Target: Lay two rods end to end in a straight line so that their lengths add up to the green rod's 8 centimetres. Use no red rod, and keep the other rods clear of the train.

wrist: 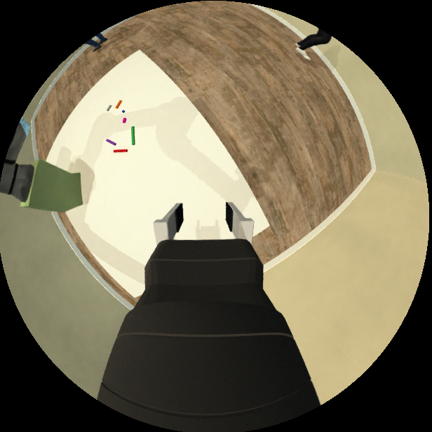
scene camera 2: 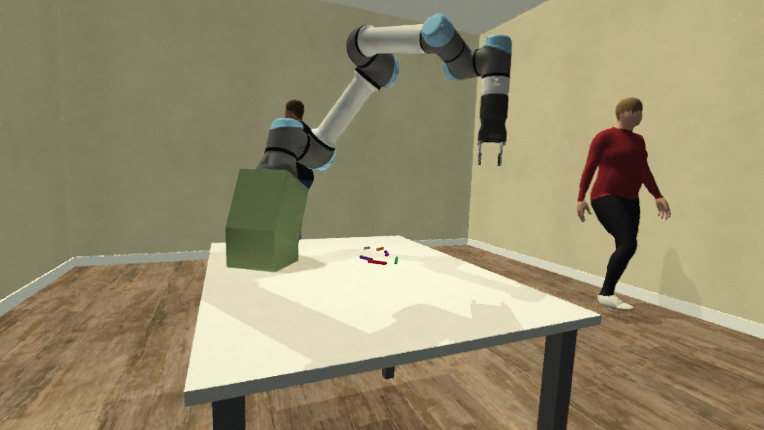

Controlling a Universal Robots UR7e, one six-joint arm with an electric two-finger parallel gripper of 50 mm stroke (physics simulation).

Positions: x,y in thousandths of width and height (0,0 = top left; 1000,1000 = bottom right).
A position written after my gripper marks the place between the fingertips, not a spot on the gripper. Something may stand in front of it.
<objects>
my gripper: wrist 473,490; scene camera 2 641,385
</objects>
